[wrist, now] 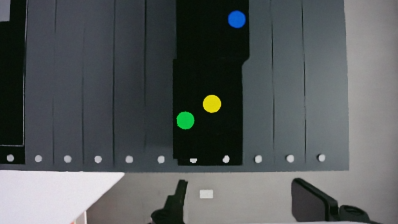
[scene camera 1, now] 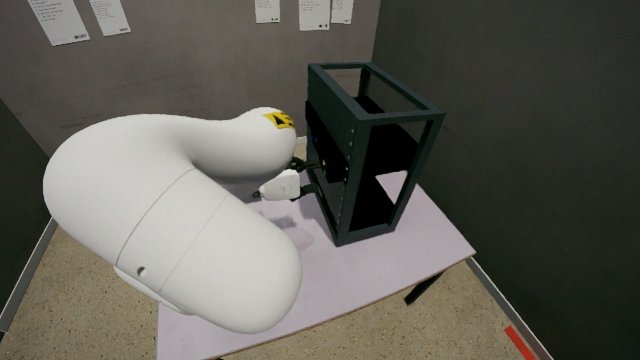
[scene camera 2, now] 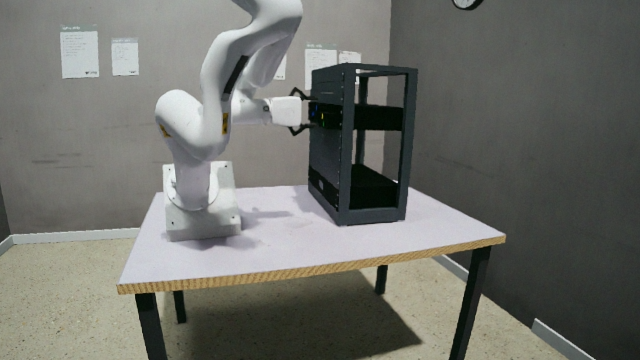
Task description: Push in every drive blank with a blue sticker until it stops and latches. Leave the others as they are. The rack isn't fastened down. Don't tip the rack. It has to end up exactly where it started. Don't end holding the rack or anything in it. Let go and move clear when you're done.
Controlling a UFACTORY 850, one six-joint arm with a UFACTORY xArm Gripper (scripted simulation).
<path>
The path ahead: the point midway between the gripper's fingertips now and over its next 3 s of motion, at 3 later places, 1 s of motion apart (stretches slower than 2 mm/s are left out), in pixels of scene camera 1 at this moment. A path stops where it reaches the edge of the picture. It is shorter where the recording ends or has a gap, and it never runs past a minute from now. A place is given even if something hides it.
My gripper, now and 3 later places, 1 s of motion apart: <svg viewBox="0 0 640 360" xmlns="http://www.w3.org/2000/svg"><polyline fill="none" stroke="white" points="318,176 321,175 309,160 298,147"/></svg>
</path>
